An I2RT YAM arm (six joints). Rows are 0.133 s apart.
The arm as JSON. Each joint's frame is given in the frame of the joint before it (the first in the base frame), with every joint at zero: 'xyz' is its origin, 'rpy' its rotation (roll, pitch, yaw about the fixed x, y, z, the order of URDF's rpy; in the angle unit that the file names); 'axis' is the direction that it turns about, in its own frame. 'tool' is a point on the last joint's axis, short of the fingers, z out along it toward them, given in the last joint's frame.
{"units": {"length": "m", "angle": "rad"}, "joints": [
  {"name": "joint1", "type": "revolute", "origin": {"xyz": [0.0, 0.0, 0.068], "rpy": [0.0, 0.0, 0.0]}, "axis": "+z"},
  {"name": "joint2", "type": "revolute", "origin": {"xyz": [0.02, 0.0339, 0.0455], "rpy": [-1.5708, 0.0, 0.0]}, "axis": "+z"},
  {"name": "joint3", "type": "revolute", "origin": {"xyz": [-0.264, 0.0, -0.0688], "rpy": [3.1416, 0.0, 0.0]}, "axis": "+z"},
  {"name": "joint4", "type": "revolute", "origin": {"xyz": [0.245, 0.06, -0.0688], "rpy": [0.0, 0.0, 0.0]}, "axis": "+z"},
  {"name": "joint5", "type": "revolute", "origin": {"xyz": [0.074, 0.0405, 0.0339], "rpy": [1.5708, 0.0, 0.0]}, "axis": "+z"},
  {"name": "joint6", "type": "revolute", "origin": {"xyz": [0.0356, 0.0, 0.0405], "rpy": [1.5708, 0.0, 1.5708]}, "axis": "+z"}
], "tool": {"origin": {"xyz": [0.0, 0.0, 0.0], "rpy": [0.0, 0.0, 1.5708]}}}
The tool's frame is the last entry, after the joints.
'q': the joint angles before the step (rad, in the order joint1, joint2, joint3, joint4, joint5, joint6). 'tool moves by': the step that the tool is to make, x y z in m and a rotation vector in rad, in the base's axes. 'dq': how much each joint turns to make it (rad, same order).
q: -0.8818, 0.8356, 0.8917, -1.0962, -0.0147, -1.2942
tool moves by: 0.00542, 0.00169, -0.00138, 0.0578, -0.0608, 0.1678
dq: -0.0023, 0.0145, 0.0000, -0.0015, -0.1575, -0.1059
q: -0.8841, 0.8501, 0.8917, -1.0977, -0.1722, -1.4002
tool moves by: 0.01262, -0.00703, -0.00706, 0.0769, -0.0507, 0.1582
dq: 0.0004, 0.0717, 0.0000, 0.0195, -0.1519, -0.1010
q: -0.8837, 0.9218, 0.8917, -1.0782, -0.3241, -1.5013
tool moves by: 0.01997, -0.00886, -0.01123, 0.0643, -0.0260, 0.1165
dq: 0.0393, 0.0985, -0.0008, 0.0503, -0.0885, -0.0470
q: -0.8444, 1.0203, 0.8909, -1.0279, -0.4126, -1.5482
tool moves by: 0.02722, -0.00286, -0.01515, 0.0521, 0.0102, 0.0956
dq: 0.0889, 0.1083, -0.0007, 0.0667, -0.0293, 0.0053
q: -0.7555, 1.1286, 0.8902, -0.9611, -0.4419, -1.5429
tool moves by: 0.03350, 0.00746, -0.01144, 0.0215, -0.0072, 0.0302
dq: 0.1323, 0.0824, -0.0019, 0.1235, 0.0194, 0.1129
